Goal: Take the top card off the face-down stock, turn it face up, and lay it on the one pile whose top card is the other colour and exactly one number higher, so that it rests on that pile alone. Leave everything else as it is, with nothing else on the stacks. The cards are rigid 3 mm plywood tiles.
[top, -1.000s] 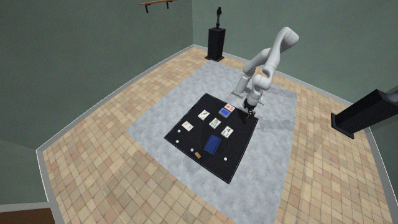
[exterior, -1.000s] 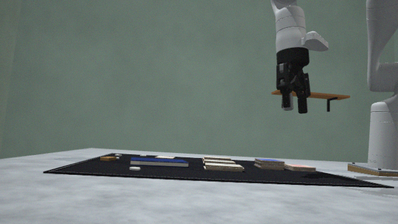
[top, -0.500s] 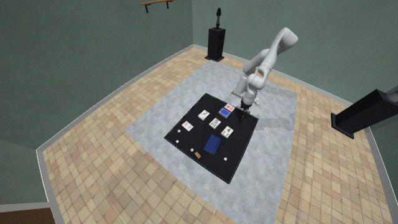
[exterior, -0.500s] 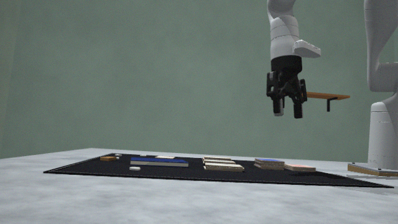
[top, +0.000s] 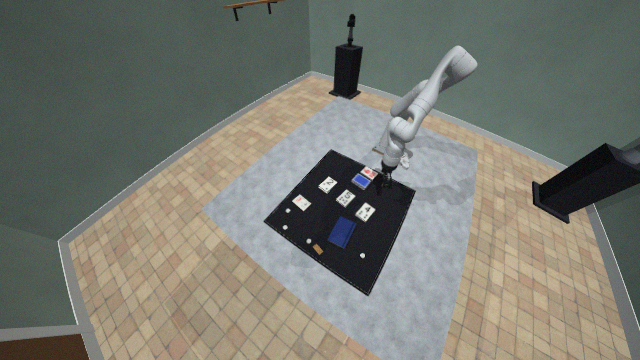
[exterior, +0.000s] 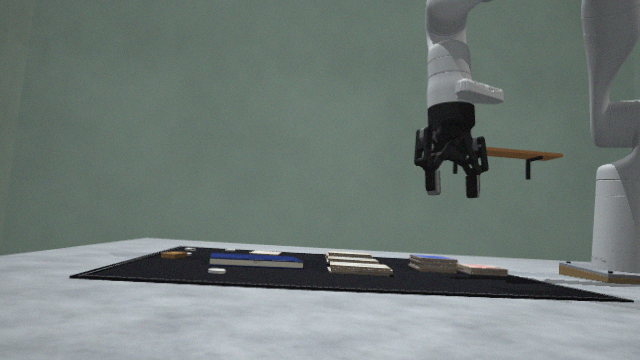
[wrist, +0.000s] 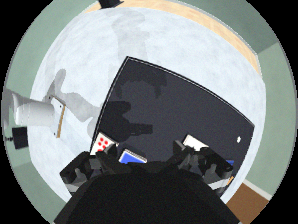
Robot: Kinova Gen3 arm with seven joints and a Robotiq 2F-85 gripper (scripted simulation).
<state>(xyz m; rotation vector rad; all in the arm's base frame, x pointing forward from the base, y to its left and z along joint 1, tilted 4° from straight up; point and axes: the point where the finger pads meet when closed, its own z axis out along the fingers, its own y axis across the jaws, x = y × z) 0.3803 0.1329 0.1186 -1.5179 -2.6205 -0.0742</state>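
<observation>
The blue-backed card is 11 cm to the right of my hand and 11 cm below it.
</observation>
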